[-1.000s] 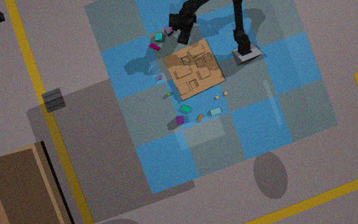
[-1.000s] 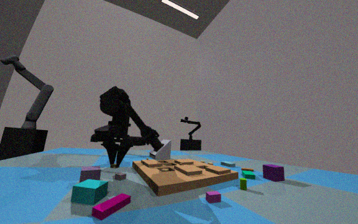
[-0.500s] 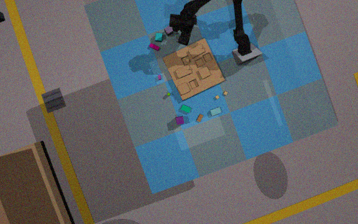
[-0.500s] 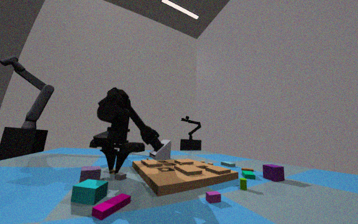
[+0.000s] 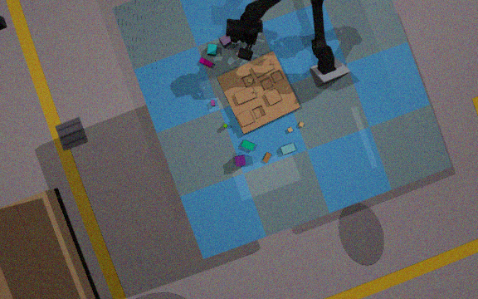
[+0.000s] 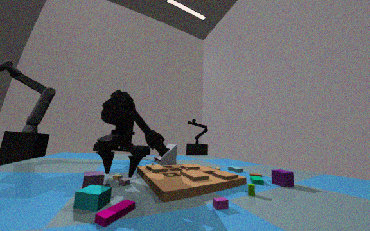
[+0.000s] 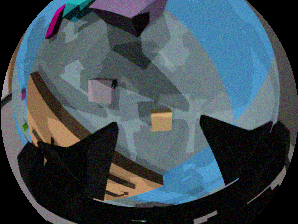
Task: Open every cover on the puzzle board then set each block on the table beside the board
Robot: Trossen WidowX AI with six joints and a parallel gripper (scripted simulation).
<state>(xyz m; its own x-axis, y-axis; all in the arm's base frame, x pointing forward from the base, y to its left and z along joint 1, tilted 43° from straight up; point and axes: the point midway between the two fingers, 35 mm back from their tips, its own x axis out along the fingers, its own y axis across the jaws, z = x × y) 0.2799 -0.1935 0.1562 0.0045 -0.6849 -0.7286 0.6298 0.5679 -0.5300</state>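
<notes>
Now: gripper tip 6 cm short of the grey block and 2 cm to the right of it. The rest, counted from my gripper tip: magenta block 26 cm ahead, 19 cm to the left; magenta bar 22 cm ahead; teal cube 17 cm ahead, 4 cm to the right.
</notes>
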